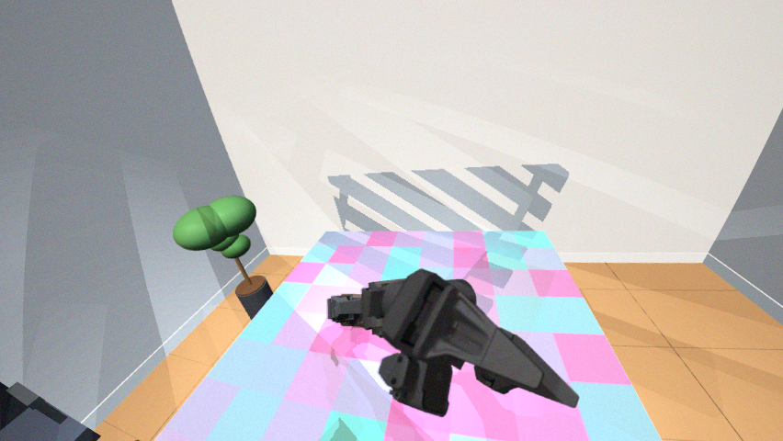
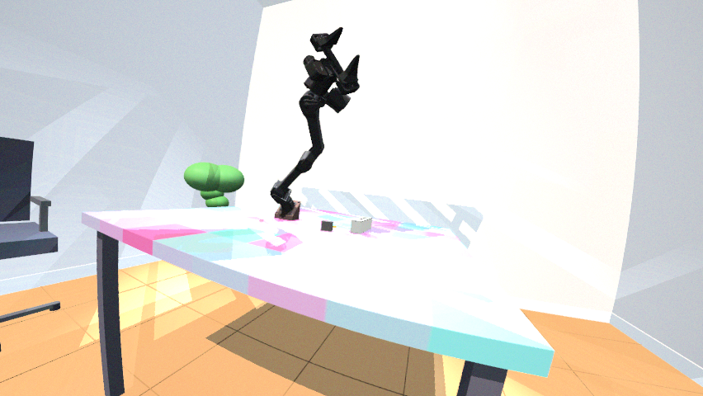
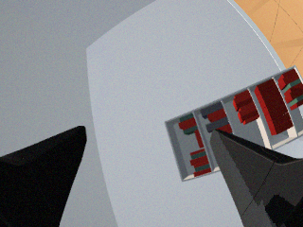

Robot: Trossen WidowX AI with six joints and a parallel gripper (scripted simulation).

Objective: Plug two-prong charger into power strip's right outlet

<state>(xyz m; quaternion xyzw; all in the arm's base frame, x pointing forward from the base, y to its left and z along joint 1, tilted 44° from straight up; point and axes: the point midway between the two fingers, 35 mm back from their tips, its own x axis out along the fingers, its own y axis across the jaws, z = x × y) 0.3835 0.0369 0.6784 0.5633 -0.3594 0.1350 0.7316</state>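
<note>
The two-prong charger lies 53 cm below my gripper tip, 37 cm to the left of it and 16 cm behind it.
</note>
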